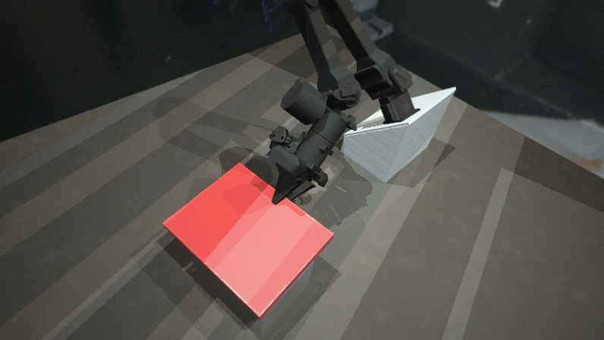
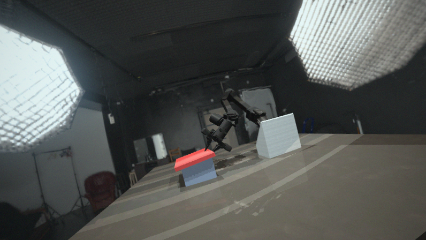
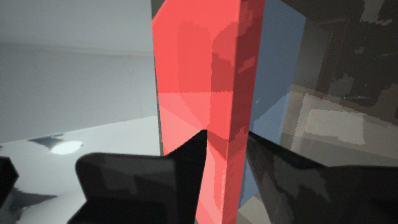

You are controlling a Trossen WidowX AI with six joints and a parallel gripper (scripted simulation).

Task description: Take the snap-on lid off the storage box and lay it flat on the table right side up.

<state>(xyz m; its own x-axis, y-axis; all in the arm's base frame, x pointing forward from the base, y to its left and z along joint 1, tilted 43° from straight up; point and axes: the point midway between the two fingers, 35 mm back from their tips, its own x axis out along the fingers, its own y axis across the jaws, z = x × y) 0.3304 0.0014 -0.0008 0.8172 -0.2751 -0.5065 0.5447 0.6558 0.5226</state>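
Right now my gripper tip is 8 cm short of the red lid and 2 cm to the right of it. Also, from my gripper tip: storage box 7 cm ahead, 2 cm to the left, 6 cm below.
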